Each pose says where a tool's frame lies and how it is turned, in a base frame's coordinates. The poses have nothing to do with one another.
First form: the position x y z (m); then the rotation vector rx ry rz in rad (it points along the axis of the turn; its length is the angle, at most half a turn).
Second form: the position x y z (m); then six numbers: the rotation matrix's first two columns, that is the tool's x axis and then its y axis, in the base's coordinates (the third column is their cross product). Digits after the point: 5 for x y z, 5 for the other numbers.
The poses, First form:
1: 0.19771 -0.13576 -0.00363 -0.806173 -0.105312 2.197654
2: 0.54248 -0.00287 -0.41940 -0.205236 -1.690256 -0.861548
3: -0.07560 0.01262 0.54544 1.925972 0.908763 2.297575
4: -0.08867 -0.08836 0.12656 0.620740 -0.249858 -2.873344
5: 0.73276 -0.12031 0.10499 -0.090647 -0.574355 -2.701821
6: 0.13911 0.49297 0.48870 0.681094 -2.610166 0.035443
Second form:
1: 0.19771 -0.13576 -0.00363 -0.49690 0.69798 -0.51567 -0.64547 -0.69444 -0.31798
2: 0.54248 -0.00287 -0.41940 -0.31567 -0.29922 0.90045 0.55284 0.71327 0.43083
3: -0.07560 0.01262 0.54544 -0.24405 0.36317 0.89919 0.35018 -0.83166 0.43093
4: -0.08867 -0.08836 0.12656 -0.89401 -0.22055 -0.38999 0.14993 -0.96753 0.20348
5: 0.73276 -0.12031 0.10499 -0.92736 -0.34757 0.13855 0.37387 -0.84610 0.37990
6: 0.13911 0.49297 0.48870 -0.78183 -0.45922 0.42174 -0.47050 0.87837 0.08421
